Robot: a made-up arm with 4 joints. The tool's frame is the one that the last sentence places.
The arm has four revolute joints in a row. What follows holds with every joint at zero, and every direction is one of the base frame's.
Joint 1 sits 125 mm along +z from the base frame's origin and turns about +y.
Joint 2 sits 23 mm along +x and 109 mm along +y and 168 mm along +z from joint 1 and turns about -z.
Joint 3 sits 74 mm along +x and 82 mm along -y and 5 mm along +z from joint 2 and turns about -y.
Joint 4 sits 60 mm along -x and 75 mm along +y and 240 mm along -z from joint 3 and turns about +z.
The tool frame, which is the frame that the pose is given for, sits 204 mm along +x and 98 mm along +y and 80 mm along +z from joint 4; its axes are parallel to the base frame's.
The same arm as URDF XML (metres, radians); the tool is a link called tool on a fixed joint. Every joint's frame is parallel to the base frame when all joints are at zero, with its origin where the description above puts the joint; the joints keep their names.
<robot name="arm">
<link name="base"/>
<link name="link1"/>
<link name="link2"/>
<link name="link3"/>
<link name="link4"/>
<link name="tool"/>
<joint name="joint 1" type="continuous"><parent link="base"/><child link="link1"/><origin xyz="0.0000 0.0000 0.1250"/><axis xyz="0 1 0"/></joint>
<joint name="joint 2" type="continuous"><parent link="link1"/><child link="link2"/><origin xyz="0.0230 0.1090 0.1680"/><axis xyz="0 0 -1"/></joint>
<joint name="joint 3" type="continuous"><parent link="link2"/><child link="link3"/><origin xyz="0.0740 -0.0820 0.0050"/><axis xyz="0 -1 0"/></joint>
<joint name="joint 4" type="continuous"><parent link="link3"/><child link="link4"/><origin xyz="-0.0600 0.0750 -0.2400"/><axis xyz="0 0 1"/></joint>
<joint name="tool_joint" type="fixed"><parent link="link4"/><child link="tool"/><origin xyz="0.2040 0.0980 0.0800"/></joint>
</robot>

